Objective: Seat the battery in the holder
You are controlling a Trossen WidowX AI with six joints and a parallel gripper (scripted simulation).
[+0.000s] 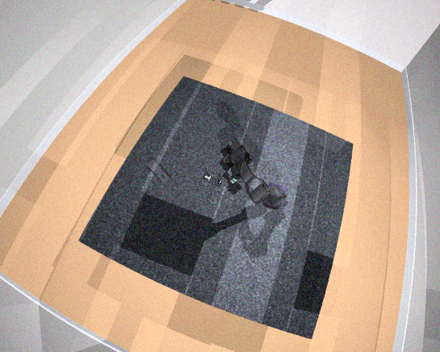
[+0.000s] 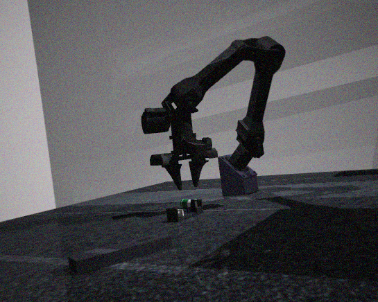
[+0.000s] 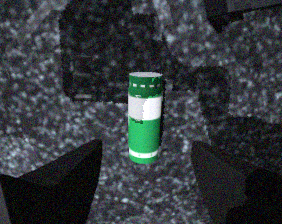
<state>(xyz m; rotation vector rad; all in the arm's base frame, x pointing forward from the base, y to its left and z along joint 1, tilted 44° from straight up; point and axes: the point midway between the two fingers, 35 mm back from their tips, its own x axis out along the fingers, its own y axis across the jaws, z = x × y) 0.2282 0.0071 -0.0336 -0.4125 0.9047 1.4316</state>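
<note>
The battery is 4 cm below my gripper tip.
</note>
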